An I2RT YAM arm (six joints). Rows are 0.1 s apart.
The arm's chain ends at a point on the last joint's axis. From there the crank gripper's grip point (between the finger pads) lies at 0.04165 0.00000 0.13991 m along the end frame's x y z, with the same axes.
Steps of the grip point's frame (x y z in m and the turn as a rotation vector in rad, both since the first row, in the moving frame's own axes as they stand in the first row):
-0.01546 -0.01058 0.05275 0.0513 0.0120 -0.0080
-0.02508 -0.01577 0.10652 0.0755 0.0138 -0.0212
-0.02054 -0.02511 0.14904 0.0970 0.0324 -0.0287
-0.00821 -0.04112 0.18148 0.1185 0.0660 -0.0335
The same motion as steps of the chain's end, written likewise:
-0.01711 -0.00308 0.05345 0.0513 0.0120 -0.0080
-0.02688 -0.00434 0.10754 0.0755 0.0138 -0.0212
-0.02483 -0.01037 0.15118 0.0970 0.0324 -0.0287
-0.01702 -0.02321 0.18559 0.1185 0.0660 -0.0335

